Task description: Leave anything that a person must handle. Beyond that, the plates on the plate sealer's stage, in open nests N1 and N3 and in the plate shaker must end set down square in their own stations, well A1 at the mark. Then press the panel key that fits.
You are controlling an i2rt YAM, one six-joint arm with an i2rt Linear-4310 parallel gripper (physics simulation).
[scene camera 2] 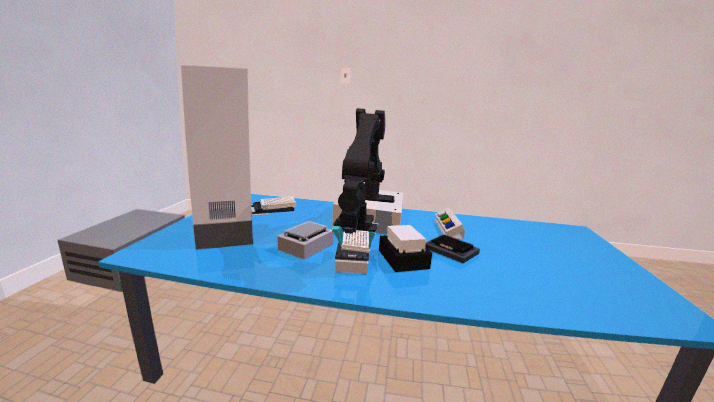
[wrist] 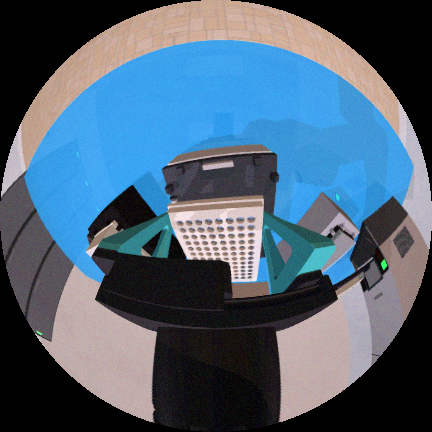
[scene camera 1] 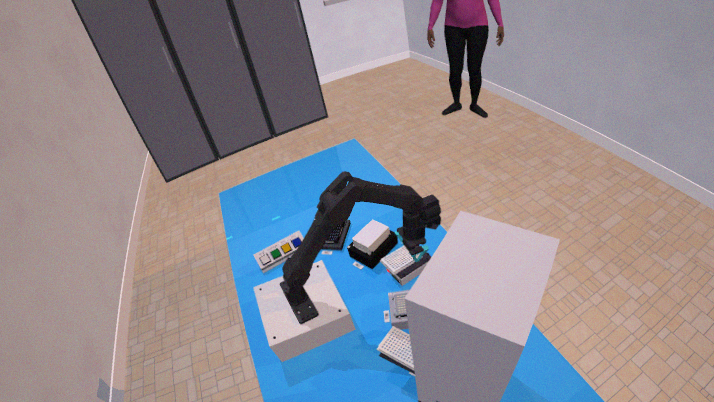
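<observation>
My gripper (scene camera 1: pixel 414 244) (scene camera 2: pixel 355 234) (wrist: pixel 215 216) has its teal fingers against both long sides of a white well plate (scene camera 1: pixel 398 258) (scene camera 2: pixel 355 241) (wrist: pixel 220 240) and is shut on it. The plate is over a light device with a dark front (scene camera 2: pixel 351 265) (wrist: pixel 220 182); any gap under it is hard to judge. A white-topped plate (scene camera 1: pixel 371 235) (scene camera 2: pixel 406 237) sits on a black block. A grey station (scene camera 1: pixel 398 320) (scene camera 2: pixel 306 244) bears a plate. Another white plate (scene camera 1: pixel 396 344) (scene camera 2: pixel 278 202) lies on a black base. The key panel (scene camera 1: pixel 267 267) (scene camera 2: pixel 455 229) has white, green, yellow and blue keys.
A tall cabinet (scene camera 1: pixel 482 275) (scene camera 2: pixel 217 145) stands on the blue table (scene camera 1: pixel 300 175) (scene camera 2: pixel 525 280) and hides part of the stations in scene view 1. A low black station (scene camera 1: pixel 340 244) (scene camera 2: pixel 453 249) is near the panel. A person (scene camera 1: pixel 466 55) stands beyond the table.
</observation>
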